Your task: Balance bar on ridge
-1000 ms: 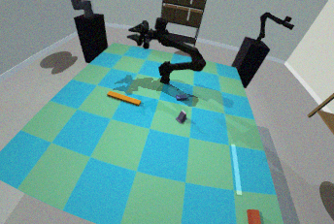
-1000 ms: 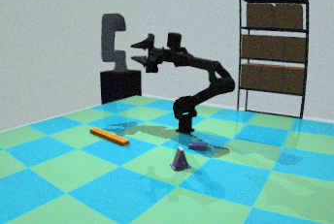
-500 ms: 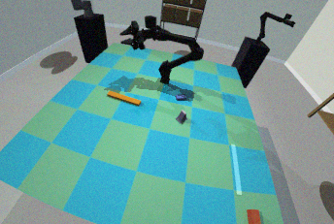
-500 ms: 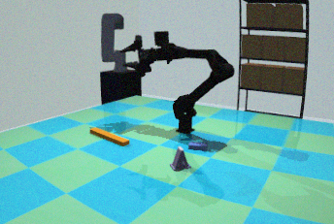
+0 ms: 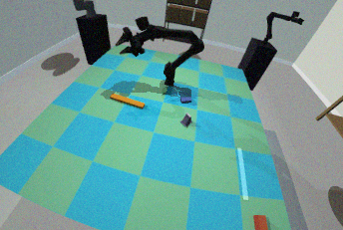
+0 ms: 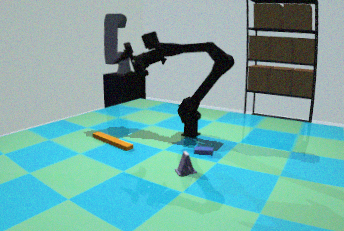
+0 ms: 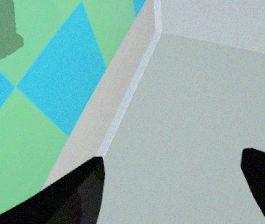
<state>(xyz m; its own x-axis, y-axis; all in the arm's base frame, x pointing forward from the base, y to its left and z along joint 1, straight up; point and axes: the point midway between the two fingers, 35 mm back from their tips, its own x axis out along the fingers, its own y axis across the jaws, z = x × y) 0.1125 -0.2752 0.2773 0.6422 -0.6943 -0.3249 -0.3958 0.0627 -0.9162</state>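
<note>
My gripper tip is 130 mm short of the orange bar, 90 mm to the right of it and 260 mm above it. From my gripper tip the other things lie so: red block: 610 mm ahead, 800 mm to the left, 250 mm below; then small blue block: 10 mm ahead, 440 mm to the left, 260 mm below; then purple ridge: 170 mm ahead, 460 mm to the left, 230 mm below.
</note>
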